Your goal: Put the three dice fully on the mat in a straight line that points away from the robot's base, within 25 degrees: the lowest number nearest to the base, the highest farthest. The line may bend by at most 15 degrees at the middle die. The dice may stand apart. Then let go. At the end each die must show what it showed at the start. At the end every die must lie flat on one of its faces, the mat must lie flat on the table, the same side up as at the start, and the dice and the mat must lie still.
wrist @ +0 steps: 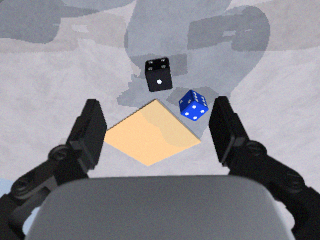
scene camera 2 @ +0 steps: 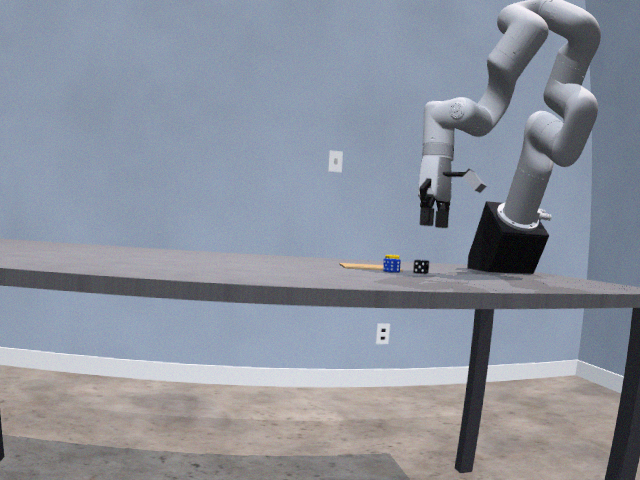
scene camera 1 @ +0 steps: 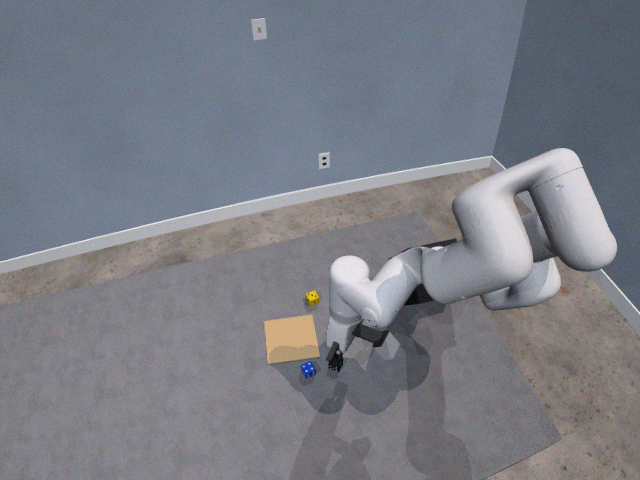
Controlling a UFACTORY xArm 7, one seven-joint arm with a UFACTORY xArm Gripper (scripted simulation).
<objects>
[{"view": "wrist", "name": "my gripper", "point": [157, 111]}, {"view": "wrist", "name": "black die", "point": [157, 72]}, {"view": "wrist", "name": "tan square mat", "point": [152, 133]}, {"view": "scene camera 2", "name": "my gripper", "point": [434, 226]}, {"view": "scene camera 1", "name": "tan square mat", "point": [290, 339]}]
</objects>
